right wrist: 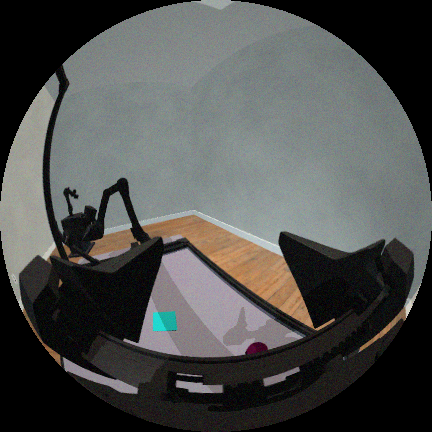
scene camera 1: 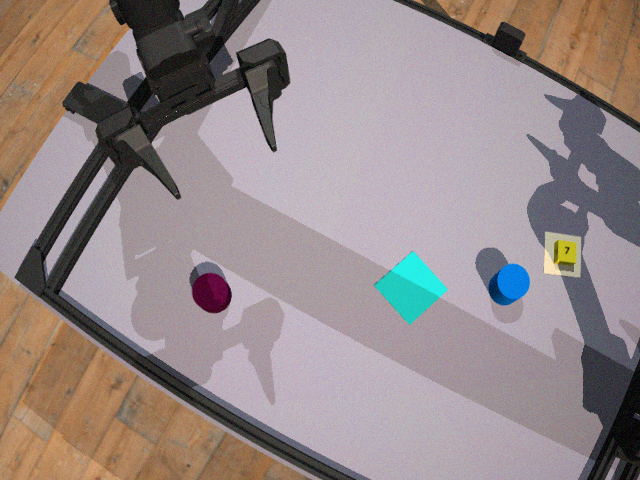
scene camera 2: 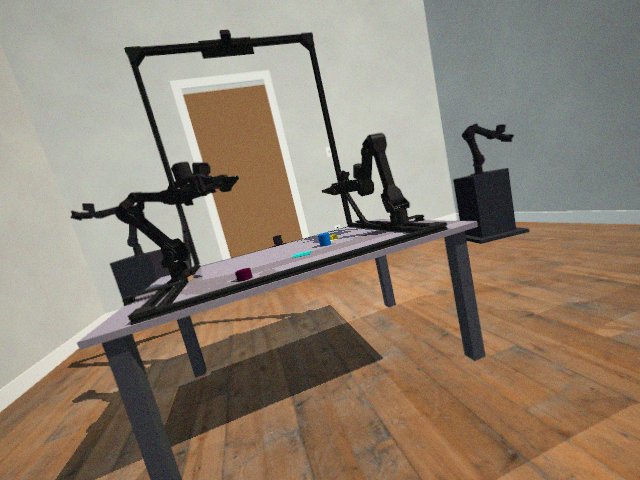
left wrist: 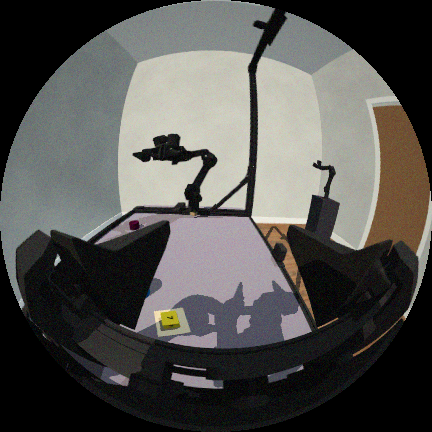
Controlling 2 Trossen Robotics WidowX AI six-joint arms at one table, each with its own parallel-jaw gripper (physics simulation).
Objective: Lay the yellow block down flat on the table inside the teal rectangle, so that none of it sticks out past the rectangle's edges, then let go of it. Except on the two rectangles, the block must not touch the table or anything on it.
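Places are measured from the left arm's base along level axes (x up, y right, z ahead), in centimetres.
Pixels of known places: left gripper, fingertip midpoint: (right wrist: 73, 241) (scene camera 2: 324, 190) (left wrist: 230, 228); right gripper, fingertip midpoint: (right wrist: 222, 240) (scene camera 1: 226, 173) (scene camera 2: 231, 177) (left wrist: 136, 152); left arm's base, origin of the base link: (scene camera 1: 636, 442) (scene camera 2: 400, 224); right arm's base, origin of the base link: (scene camera 2: 181, 278) (left wrist: 193, 209).
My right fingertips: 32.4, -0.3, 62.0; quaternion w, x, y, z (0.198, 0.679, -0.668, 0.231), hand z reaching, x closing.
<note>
For each thing: its top centre in the pictures, then the offset to it from my right fingertips, as dx, dy, dz. "*": a spot on its surface instead.
- yellow block, middle of its top: (scene camera 1: 567, 251) (left wrist: 168, 317) (scene camera 2: 332, 235) -32.4, +21.8, -38.4
- pale cream rectangle, surface spot: (scene camera 1: 550, 266) * -34.2, +19.1, -37.1
- flat teal rectangle, surface spot: (scene camera 1: 409, 289) (right wrist: 165, 320) (scene camera 2: 301, 254) * -34.2, +6.3, -18.9
- blue cylinder, middle of its top: (scene camera 1: 513, 281) (scene camera 2: 323, 234) -29.5, +12.7, -31.5
- maroon cylinder, middle of its top: (scene camera 1: 209, 291) (right wrist: 257, 349) (scene camera 2: 242, 270) (left wrist: 133, 221) -31.3, -7.0, +4.7
The yellow block (scene camera 1: 565, 252) (scene camera 2: 333, 237) (left wrist: 170, 319), marked 7 on top, lies on the pale cream rectangle (scene camera 1: 550, 266) (left wrist: 183, 328). The flat teal rectangle (scene camera 1: 409, 289) (scene camera 2: 301, 254) (right wrist: 165, 321) bears no block; in scene camera 1 it lies to the left of the blue cylinder. My left gripper (scene camera 2: 326, 191) (left wrist: 230, 228) is open and empty, high above the table; in its wrist view the block shows low between the fingers. My right gripper (scene camera 1: 226, 173) (scene camera 2: 235, 180) (right wrist: 222, 240) is open and empty, high above the table, away from the block.
A blue cylinder (scene camera 1: 511, 281) (scene camera 2: 324, 239) stands between the cream and teal rectangles. A maroon cylinder (scene camera 1: 211, 293) (scene camera 2: 243, 274) (left wrist: 134, 225) (right wrist: 257, 348) stands farther off, beyond the teal rectangle. A black rail (scene camera 1: 227, 413) runs along the table's edge.
</note>
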